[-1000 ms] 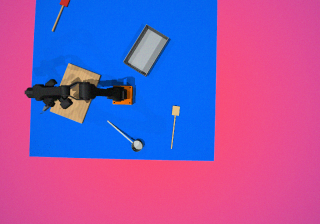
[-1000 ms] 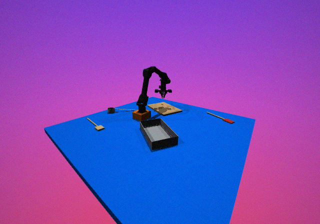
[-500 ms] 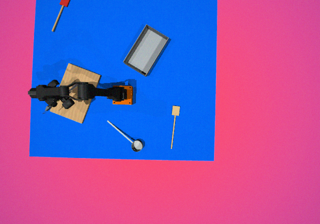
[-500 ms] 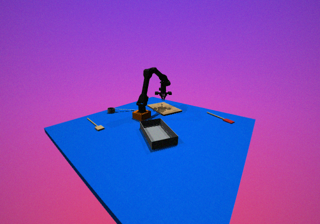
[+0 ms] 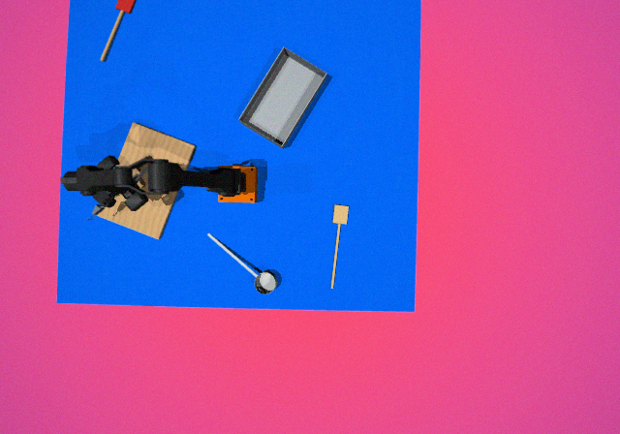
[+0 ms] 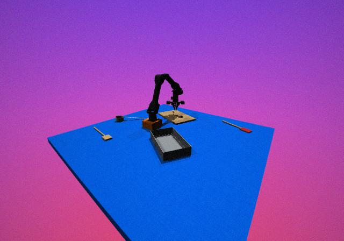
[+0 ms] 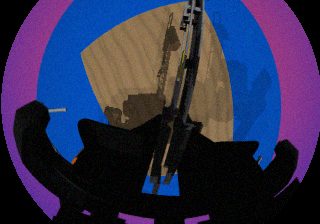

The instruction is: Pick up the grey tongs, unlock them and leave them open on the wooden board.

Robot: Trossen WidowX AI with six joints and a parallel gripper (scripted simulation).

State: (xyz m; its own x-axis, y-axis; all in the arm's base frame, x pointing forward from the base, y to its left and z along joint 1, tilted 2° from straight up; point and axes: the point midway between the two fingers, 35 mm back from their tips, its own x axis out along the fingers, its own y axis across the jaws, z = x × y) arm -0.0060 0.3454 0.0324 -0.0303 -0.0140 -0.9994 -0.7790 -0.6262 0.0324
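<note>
Right now my gripper tip is 20 mm short of the wooden board, 10 mm to the left of it and 60 mm above it. Round my gripper tip: roasting tin: 310 mm ahead, 500 mm to the right, 40 mm below.
</note>
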